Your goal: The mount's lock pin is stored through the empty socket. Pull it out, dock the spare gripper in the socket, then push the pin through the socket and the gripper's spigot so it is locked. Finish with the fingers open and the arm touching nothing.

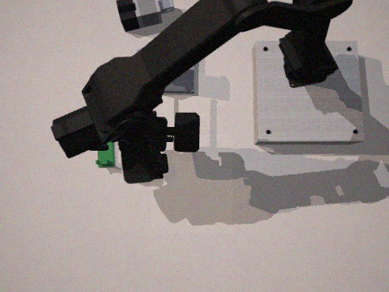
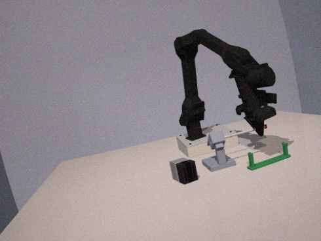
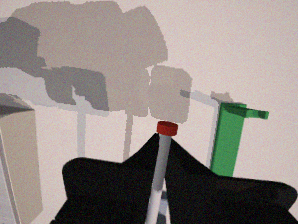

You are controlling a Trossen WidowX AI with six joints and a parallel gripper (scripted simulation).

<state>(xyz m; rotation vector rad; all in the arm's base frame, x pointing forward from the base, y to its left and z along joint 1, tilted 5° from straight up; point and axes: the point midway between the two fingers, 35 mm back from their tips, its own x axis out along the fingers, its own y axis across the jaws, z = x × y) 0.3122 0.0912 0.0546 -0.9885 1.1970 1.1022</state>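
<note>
Now: the green cradle 90 mm ahead of my gripper tip, 50 mm to the right of it and 40 mm below it. From my gripper tip the other things lie so: grey mount: 40 mm behind, 150 mm to the right, 10 mm below; then spare gripper: 40 mm behind, 280 mm to the right, 30 mm below.
</note>
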